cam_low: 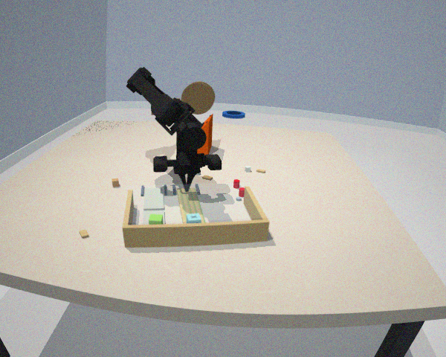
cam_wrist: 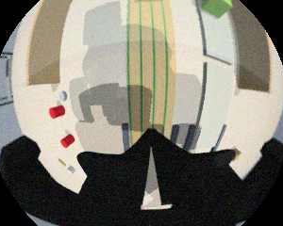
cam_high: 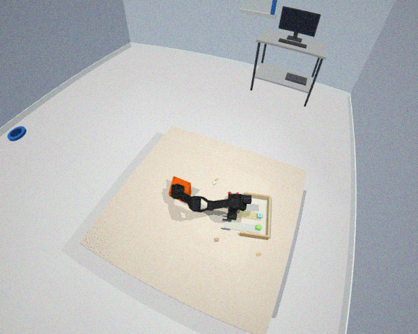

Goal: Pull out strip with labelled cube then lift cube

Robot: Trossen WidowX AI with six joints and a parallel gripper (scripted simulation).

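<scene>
Right now my gripper tip is 90 mm short of the strip, 20 mm to the right of it and 10 mm above it. Also, from my gripper tip: labelled cube: 190 mm ahead, 40 mm to the left, 10 mm above.
</scene>
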